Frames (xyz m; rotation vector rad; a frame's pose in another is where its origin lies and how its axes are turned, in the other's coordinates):
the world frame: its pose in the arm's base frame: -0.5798 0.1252 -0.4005 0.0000 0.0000 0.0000
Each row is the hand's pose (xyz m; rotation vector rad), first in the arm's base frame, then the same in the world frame.
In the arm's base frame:
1: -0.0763 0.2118 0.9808 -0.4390 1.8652 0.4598
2: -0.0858 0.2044 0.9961 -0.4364 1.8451 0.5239
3: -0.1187 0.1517 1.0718 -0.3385 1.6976 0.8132
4: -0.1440 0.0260 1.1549 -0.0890 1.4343 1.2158
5: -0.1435 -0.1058 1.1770 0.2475 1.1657 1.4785
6: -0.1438 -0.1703 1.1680 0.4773 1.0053 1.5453
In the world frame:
1: 0.5035 0.0866 1.3813 -0.4390 1.8652 0.4598
2: 0.4940 0.0792 1.3966 -0.4364 1.8451 0.5239
3: 0.4611 0.0265 1.4723 -0.3385 1.6976 0.8132
4: 0.4358 -0.0992 1.5554 -0.0890 1.4343 1.2158
5: 0.4363 -0.2310 1.5775 0.2475 1.1657 1.4785
6: 0.4360 -0.2955 1.5685 0.4773 1.0053 1.5453

